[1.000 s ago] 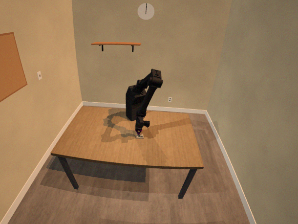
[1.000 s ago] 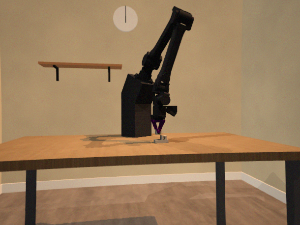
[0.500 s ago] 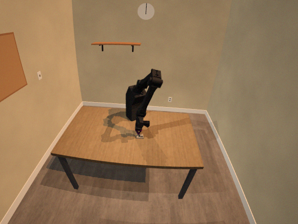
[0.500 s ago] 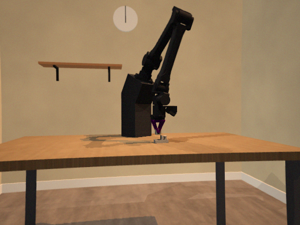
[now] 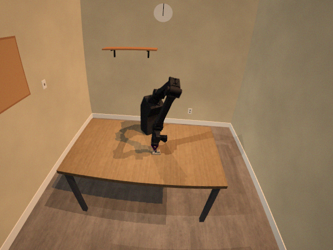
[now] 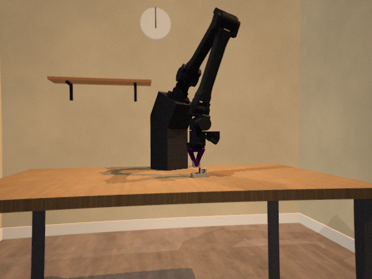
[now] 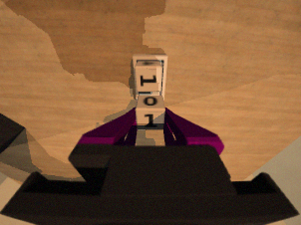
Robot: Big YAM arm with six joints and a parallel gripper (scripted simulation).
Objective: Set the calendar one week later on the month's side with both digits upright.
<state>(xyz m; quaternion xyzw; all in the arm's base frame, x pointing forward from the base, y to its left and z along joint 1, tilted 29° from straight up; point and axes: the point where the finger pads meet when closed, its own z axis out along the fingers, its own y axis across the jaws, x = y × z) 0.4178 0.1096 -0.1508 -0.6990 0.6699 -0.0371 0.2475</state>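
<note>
Right now the tray is 2 cm to the left of my hand and 5 cm below it.
</note>
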